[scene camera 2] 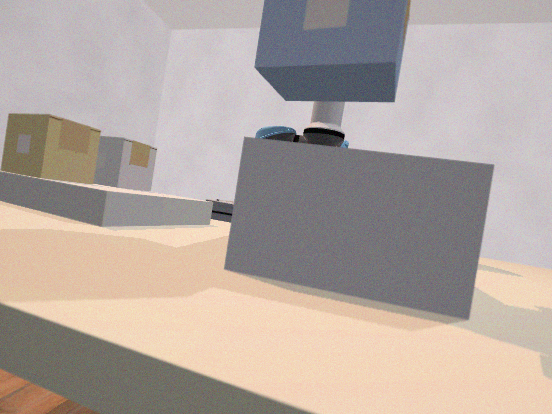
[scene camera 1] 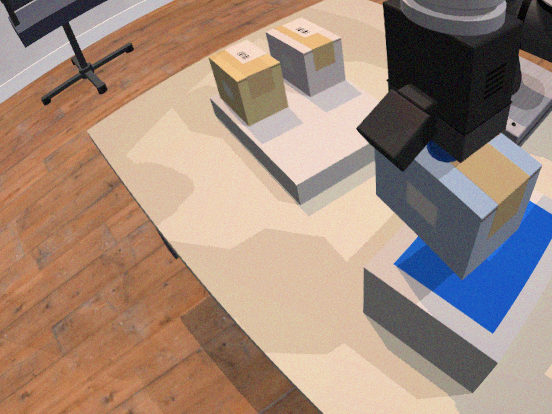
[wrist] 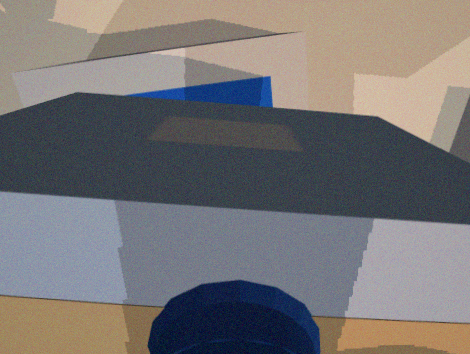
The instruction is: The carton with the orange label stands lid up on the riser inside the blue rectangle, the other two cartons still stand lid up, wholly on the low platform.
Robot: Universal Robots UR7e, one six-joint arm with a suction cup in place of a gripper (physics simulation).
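Frame: origin at the arm's base, x ahead, y left, z up, level; millimetres.
Where they show: end effector, tool point: (scene camera 1: 444, 158) (wrist: 234, 301).
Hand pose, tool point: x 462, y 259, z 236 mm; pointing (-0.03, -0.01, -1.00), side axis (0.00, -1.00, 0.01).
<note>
Things, the pixels of their top centre, and the offset from my tool point. Level surfaces: height alone.
- blue-grey carton, middle of its top: (scene camera 1: 459, 141) dy +5, dx -15, dz +15 mm
- grey riser, middle of its top: (wrist: 188, 214) (scene camera 1: 485, 241) (scene camera 2: 348, 171) dy +30, dx -78, dz -166 mm
- blue rectangle, middle of its top: (wrist: 188, 214) (scene camera 1: 485, 241) dy +30, dx -78, dz -166 mm
- yellow carton, middle of its top: (scene camera 1: 242, 58) (scene camera 2: 56, 121) dy -497, dx -29, dz -134 mm
- grey-white carton, middle of its top: (scene camera 1: 302, 33) (scene camera 2: 120, 141) dy -497, dx -162, dz -135 mm
- low platform, middle of its top: (scene camera 1: 302, 105) (scene camera 2: 108, 186) dy -419, dx -92, dz -238 mm
- table, its level: dz -286 mm
My suction cup (scene camera 1: 442, 151) (wrist: 235, 320) is on the lid of a blue-grey carton (scene camera 1: 425, 210) (scene camera 2: 330, 50) (wrist: 225, 170) with tan tape and holds it lid up. The carton hangs above the grey riser (scene camera 1: 420, 332) (scene camera 2: 355, 230) (wrist: 285, 55), with a gap under it in scene camera 2. The blue rectangle (scene camera 1: 490, 300) (wrist: 225, 92) on the riser's top is partly hidden by the carton. No orange label shows on it in these views. A yellow carton (scene camera 1: 265, 95) (scene camera 2: 70, 155) and a grey-white carton (scene camera 1: 325, 75) (scene camera 2: 110, 160) stand lid up on the low platform (scene camera 1: 325, 155) (scene camera 2: 155, 210).
The black wrist camera housing (scene camera 1: 400, 127) juts out beside the cup over the held carton's edge. The arm's base plate (scene camera 1: 537, 107) lies behind the riser. A dark stand (scene camera 1: 85, 72) stands on the wooden floor beyond the table (scene camera 1: 250, 300).
</note>
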